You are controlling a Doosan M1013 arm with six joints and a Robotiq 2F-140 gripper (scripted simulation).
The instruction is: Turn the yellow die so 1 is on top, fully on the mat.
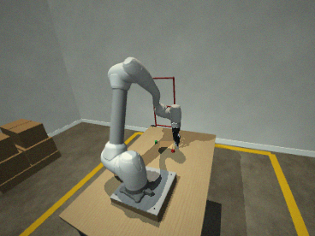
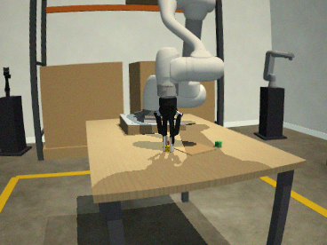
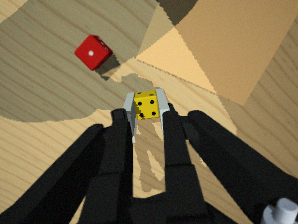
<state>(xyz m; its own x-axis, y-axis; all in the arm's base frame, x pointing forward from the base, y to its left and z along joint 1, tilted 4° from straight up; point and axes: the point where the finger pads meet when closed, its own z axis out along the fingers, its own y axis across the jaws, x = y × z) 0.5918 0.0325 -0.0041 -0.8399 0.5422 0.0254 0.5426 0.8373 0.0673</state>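
The tan mat is 12 cm to the left of my hand, 3 cm below it and 1 cm behind it. The rest, counted from my hand: green die: 24 cm to the left, 3 cm behind, 2 cm below; yellow die: 2 cm below; red die: 8 cm behind, 2 cm below.
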